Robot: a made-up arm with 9 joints. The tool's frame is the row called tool. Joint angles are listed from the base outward. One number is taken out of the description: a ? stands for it. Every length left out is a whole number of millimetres.
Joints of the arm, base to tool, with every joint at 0 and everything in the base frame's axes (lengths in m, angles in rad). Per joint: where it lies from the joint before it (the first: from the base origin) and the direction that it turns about. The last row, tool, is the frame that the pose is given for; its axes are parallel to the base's.
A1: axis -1 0 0 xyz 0.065 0.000 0.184
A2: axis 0 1 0 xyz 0.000 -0.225 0.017
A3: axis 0 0 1 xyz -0.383 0.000 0.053
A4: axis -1 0 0 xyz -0.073 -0.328 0.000
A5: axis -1 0 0 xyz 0.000 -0.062 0.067
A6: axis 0 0 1 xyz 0.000 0.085 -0.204
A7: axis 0 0 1 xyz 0.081 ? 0.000
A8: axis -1 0 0 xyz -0.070 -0.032 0.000
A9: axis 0 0 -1 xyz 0.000 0.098 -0.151
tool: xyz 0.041 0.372 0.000
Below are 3 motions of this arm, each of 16 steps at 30 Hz.
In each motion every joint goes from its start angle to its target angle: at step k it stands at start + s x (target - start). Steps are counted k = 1, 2, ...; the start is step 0. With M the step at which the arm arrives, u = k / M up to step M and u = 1 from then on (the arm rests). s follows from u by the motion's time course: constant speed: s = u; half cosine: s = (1 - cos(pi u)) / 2; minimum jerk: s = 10 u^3 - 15 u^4 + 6 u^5.
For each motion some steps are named. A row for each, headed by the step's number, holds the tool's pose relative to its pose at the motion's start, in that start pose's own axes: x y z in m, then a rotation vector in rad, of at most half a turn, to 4 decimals.
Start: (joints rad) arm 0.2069 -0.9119 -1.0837 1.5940 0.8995 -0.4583 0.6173 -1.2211 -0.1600
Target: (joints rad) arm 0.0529 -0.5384 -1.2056 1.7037 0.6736 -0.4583 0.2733 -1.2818 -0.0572
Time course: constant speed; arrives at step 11
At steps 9, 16:
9: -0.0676 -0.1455 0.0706 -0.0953 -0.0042 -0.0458
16: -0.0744 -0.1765 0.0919 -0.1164 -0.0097 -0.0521

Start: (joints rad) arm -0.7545 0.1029 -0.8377 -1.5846 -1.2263 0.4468 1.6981 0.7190 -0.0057
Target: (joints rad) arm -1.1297 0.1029 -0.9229 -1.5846 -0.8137 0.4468 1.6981 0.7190 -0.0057
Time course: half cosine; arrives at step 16
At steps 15, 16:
15: -0.2185 -0.1158 0.1019 -0.1308 0.2877 0.1101
16: -0.2206 -0.1166 0.1033 -0.1319 0.2909 0.1107

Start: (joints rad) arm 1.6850 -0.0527 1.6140 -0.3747 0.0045 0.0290 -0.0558 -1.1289 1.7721
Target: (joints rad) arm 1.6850 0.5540 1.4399 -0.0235 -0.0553 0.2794 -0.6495 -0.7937 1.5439
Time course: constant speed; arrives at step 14
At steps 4, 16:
4: -0.0222 0.0026 0.0329 0.1315 0.0181 0.0081
16: -0.0281 -0.0137 0.1071 0.3841 0.0210 -0.1068

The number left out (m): -0.026
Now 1 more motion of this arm.
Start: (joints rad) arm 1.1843 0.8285 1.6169 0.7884 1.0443 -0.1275 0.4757 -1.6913 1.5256
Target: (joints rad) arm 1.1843 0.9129 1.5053 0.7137 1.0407 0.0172 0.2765 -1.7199 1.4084
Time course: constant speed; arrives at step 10
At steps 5, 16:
5: -0.0203 -0.0127 -0.0131 0.0257 0.1074 0.0360
16: -0.0411 -0.0264 -0.0215 0.0579 0.2124 0.0692

